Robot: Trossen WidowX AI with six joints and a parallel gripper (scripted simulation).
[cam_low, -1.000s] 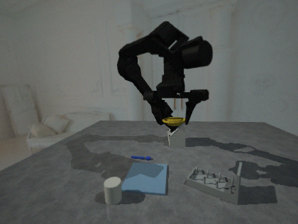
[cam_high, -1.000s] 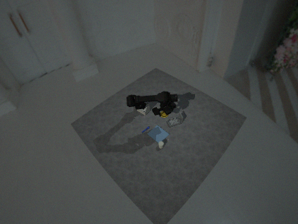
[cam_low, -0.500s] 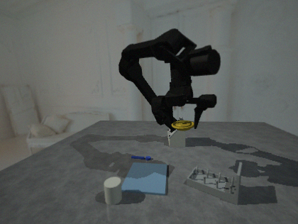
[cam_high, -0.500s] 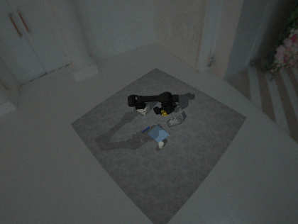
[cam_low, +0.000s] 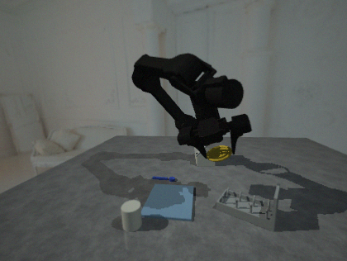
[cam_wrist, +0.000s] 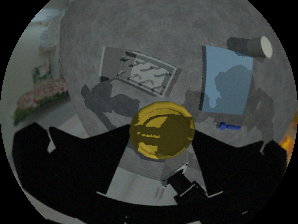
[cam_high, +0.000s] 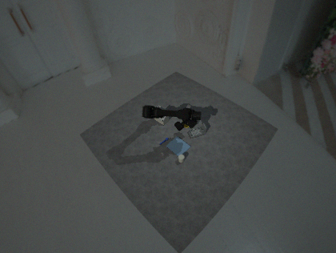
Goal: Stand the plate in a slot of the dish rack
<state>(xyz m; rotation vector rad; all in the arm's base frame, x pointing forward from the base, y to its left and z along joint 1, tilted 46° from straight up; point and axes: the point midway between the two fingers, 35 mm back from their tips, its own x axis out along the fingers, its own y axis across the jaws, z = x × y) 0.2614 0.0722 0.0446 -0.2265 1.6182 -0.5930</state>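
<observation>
Now: the grey dish rack 70 mm ahead of my gripper tip, 60 mm to the left of it and 100 mm below it. The rest, counted from my gripper tip: cream cup (130 mm ahead, 220 mm to the right, 100 mm below); then plate (10 mm above).
</observation>
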